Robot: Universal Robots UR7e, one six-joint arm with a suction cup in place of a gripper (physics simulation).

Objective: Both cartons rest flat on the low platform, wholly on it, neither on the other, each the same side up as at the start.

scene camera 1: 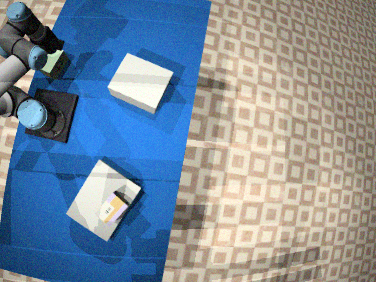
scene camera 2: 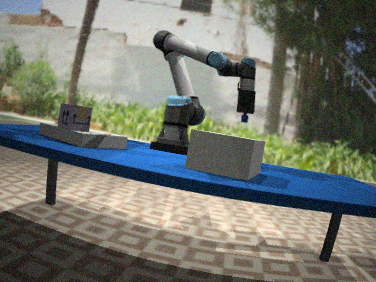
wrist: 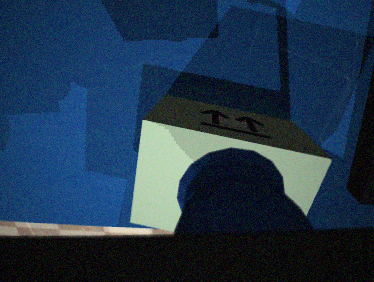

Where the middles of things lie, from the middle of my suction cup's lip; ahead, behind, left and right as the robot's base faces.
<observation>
Right now my suction cup is 65 cm to the left of the low white platform [scene camera 1: 103,180], 35 cm short of it and 18 cm above it.
</observation>
